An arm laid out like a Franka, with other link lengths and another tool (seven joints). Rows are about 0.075 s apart.
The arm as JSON. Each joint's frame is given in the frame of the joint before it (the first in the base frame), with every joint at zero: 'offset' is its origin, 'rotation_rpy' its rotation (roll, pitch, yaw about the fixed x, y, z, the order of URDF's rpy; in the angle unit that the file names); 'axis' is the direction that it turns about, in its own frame. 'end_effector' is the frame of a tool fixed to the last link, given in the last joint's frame.
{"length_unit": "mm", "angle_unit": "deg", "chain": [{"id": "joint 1", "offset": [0.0, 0.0, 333.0], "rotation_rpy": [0.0, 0.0, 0.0], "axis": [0.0, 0.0, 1.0]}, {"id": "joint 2", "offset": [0.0, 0.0, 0.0], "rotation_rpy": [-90.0, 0.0, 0.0], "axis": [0.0, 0.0, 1.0]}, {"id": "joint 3", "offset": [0.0, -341.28, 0.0], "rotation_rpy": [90.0, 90.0, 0.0], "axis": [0.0, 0.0, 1.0]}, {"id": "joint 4", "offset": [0.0, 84.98, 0.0], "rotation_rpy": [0.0, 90.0, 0.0], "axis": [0.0, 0.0, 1.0]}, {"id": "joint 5", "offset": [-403.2, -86.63, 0.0], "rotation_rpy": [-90.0, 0.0, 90.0], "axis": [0.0, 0.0, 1.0]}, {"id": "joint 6", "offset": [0.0, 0.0, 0.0], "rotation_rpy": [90.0, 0.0, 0.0], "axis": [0.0, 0.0, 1.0]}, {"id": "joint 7", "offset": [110.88, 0.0, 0.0], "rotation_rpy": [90.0, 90.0, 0.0], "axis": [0.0, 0.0, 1.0]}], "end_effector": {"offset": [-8.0, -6.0, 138.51], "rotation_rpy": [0.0, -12.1, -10.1]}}
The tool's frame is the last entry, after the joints.
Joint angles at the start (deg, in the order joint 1, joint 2, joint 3, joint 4, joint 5, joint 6, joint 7): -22.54 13.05 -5.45 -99.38 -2.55 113.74 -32.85
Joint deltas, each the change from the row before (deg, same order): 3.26 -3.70 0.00 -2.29 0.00 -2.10 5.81; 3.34 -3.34 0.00 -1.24 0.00 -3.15 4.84; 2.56 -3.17 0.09 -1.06 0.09 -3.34 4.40; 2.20 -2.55 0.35 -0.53 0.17 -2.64 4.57; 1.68 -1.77 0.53 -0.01 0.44 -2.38 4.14; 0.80 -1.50 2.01 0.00 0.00 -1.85 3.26; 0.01 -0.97 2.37 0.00 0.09 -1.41 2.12; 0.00 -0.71 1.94 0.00 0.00 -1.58 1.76
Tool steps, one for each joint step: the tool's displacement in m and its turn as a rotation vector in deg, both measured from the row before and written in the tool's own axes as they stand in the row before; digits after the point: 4 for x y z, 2 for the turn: 0.0347 0.0088 -0.0287 0.71 0.62 2.60; 0.0344 0.0054 -0.0304 0.89 0.74 1.48; 0.0287 -0.0029 -0.0266 1.18 0.83 1.67; 0.0260 -0.0027 -0.0241 0.78 0.49 2.02; 0.0223 -0.0026 -0.0195 0.77 0.63 1.96; 0.0269 -0.0010 -0.0184 0.40 -0.06 0.43; 0.0232 -0.0008 -0.0128 0.35 -0.08 -0.28; 0.0193 -0.0022 -0.0088 0.81 -0.11 -0.31
